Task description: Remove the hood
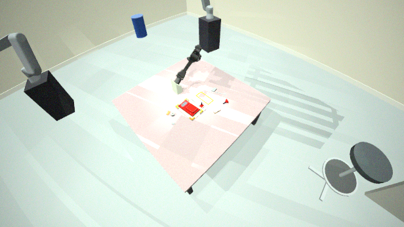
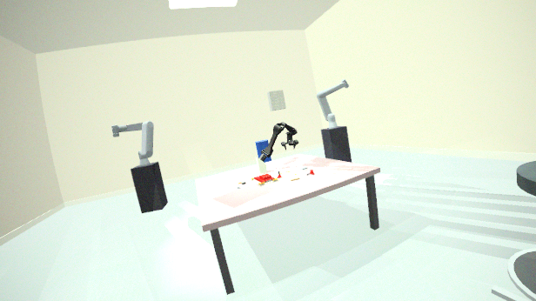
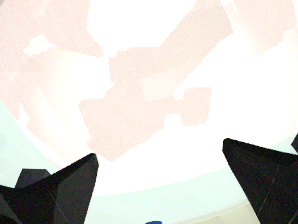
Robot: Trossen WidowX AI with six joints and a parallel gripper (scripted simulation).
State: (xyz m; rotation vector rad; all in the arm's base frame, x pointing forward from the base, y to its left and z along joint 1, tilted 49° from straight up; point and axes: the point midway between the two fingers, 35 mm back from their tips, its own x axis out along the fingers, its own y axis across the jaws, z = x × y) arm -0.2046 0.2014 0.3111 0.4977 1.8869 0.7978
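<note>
Right now my gripper tip is 56 cm short of the red hood, 39 cm to the left of it and 9 cm above it. Round my gripper tip: tan block: 72 cm ahead, 19 cm to the right, 12 cm below.
</note>
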